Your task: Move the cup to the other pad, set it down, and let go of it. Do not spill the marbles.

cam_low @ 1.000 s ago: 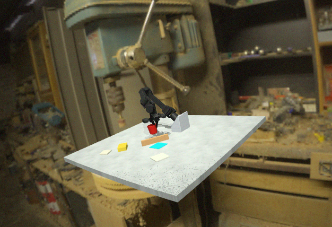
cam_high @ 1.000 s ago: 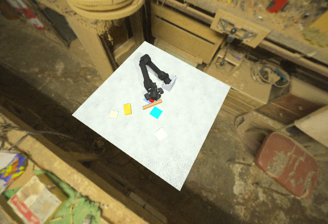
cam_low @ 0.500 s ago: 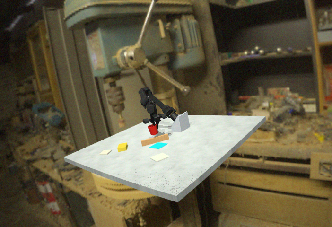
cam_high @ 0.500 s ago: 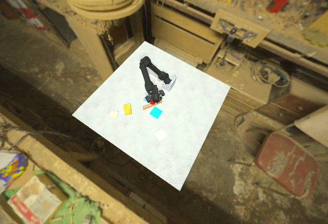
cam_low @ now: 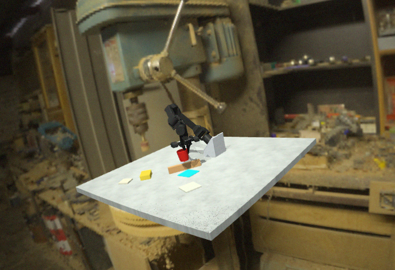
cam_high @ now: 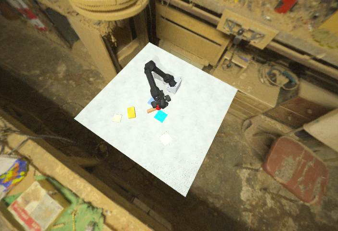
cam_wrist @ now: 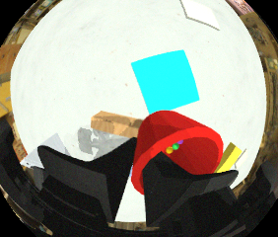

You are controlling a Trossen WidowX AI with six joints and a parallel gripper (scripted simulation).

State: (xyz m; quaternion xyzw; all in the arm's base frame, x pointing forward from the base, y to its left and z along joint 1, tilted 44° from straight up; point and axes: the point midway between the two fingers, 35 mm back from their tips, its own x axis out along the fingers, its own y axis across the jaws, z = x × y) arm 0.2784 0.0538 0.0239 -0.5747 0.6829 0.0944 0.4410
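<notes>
Right now the cyan pad is 120 mm below my gripper tip, 70 mm ahead of it and 40 mm to the left of it. The rest, counted from my gripper tip: wooden bar (90 mm below, 40 mm to the right, 20 mm ahead); then yellow block (230 mm to the right, 210 mm ahead, 90 mm below); then red cup (30 mm ahead, 20 mm to the right).
</notes>
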